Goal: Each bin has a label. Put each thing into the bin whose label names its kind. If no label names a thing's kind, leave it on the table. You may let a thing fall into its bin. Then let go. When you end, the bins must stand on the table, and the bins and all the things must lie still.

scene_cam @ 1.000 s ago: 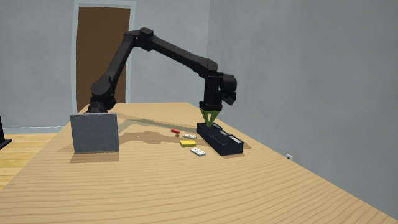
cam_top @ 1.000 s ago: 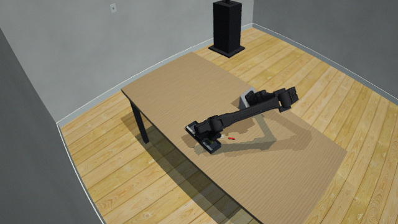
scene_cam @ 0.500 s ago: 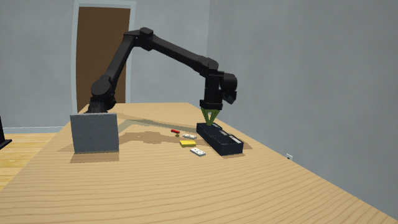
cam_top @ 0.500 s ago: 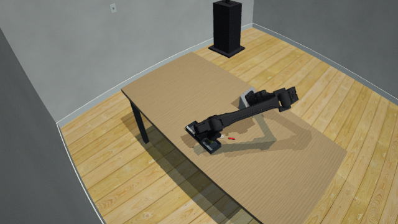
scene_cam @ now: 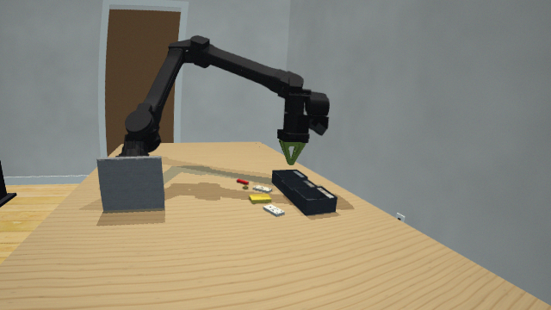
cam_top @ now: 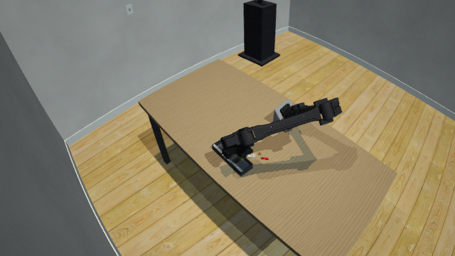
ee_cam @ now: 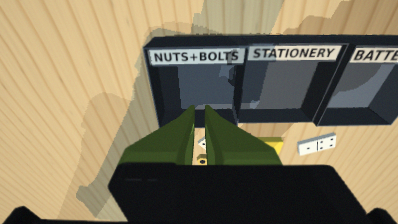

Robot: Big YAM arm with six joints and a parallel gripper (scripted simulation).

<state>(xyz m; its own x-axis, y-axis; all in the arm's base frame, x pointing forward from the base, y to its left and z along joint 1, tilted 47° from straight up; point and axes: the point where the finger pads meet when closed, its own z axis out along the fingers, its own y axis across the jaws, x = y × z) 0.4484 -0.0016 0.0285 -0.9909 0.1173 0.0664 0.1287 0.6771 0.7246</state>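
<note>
My gripper is now 13 cm past the red battery, 7 cm above it and 6 cm to the right of it. From my hand the other things lie so: yellow block (13 cm behind, 8 cm to the right, 7 cm below); then long black bin (8 cm to the right, 6 cm below, 1 cm behind); then small nut (14 cm behind, 7 cm below, 1 cm to the left).
</note>
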